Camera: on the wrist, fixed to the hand. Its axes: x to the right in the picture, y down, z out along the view.
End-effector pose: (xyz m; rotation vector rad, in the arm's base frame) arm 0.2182 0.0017 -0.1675 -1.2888 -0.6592 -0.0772
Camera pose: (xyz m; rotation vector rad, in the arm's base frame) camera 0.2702 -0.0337 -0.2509 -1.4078 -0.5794 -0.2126
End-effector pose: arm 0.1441 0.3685 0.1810 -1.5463 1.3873 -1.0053
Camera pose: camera 0.0551 0.3686 0.1262 -1.6324 1.5544 -1.0330
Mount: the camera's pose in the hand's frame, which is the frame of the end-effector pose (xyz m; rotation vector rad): -0.0094 0.0824 -0.0636 -0.1453 0.1097 -0.0182
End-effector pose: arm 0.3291 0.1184 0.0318 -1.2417 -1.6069 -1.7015
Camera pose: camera 0.3848 0.0399 0.0726 -1.1816 -1.4572 -1.8923
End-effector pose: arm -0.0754 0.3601 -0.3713 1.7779 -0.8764 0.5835
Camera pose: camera -0.1451 0.4049 -0.3076 1.6062 -0.8059 0.5851
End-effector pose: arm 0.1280 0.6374 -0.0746 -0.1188 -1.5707 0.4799
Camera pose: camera 0.1727 0.7228 -0.1149 -0.2379 -1.4968 0.3391
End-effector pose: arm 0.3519 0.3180 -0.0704 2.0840 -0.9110 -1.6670
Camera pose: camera 0.3885 0.2539 0.0036 2.0684 -0.7169 -1.5609
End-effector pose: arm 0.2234 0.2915 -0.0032 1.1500 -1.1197 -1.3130
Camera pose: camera 0.2960 0.2955 0.0719 1.1129 -0.9211 -1.3070
